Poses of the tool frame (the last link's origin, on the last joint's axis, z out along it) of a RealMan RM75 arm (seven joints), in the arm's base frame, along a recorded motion.
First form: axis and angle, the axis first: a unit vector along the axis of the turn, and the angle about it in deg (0 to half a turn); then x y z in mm.
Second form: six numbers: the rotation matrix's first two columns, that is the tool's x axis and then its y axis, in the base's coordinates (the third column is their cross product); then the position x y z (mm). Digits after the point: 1 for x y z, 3 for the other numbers.
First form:
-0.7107 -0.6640 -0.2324 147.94 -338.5 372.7 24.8
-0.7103 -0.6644 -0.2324 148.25 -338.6 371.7 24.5
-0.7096 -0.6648 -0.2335 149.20 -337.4 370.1 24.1
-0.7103 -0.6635 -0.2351 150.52 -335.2 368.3 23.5
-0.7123 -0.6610 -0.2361 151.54 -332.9 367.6 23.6
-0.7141 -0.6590 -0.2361 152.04 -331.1 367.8 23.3
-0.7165 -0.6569 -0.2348 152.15 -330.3 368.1 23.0
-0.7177 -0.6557 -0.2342 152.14 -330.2 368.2 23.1
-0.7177 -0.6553 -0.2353 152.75 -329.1 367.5 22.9
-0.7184 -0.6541 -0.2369 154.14 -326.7 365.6 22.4
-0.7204 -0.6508 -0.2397 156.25 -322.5 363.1 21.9
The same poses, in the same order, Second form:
0.086 0.748 0.658 0.995 -0.033 -0.092 -338.5 372.7 24.8
0.083 0.751 0.655 0.996 -0.034 -0.088 -338.6 371.7 24.5
0.077 0.757 0.648 0.996 -0.037 -0.075 -337.4 370.1 24.1
0.073 0.766 0.639 0.997 -0.047 -0.058 -335.2 368.3 23.5
0.074 0.772 0.631 0.997 -0.058 -0.046 -332.9 367.6 23.6
0.077 0.776 0.627 0.997 -0.065 -0.042 -331.1 367.8 23.3
0.083 0.777 0.624 0.996 -0.071 -0.044 -330.3 368.1 23.0
0.087 0.777 0.623 0.996 -0.074 -0.046 -330.2 368.2 23.1
0.084 0.781 0.619 0.996 -0.078 -0.037 -329.1 367.5 22.9
0.081 0.789 0.609 0.996 -0.087 -0.019 -326.7 365.6 22.4
0.079 0.801 0.593 0.995 -0.104 0.009 -322.5 363.1 21.9

